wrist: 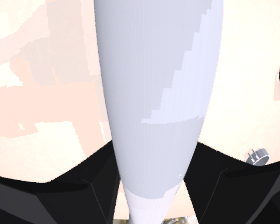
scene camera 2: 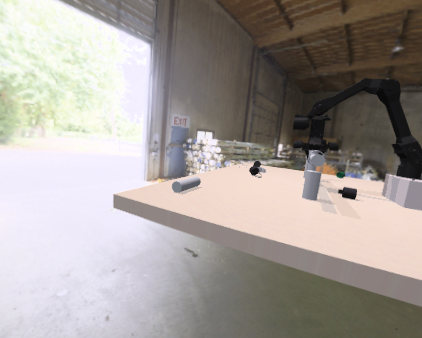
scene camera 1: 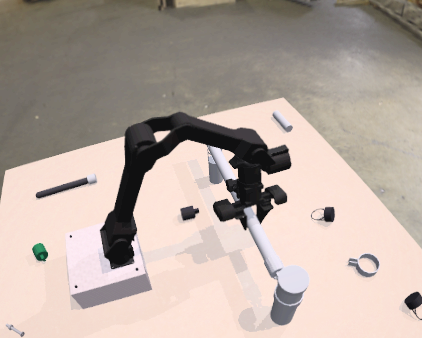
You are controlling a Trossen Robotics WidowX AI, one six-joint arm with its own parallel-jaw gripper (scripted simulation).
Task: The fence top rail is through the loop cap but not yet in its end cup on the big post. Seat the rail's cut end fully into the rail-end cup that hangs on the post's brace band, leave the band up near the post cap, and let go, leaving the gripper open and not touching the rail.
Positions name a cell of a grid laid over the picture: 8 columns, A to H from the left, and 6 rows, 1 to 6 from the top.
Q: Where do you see a top rail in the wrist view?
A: E2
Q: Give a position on a top rail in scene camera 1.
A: E5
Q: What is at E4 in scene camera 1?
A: The gripper.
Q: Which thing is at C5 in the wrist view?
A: The gripper.
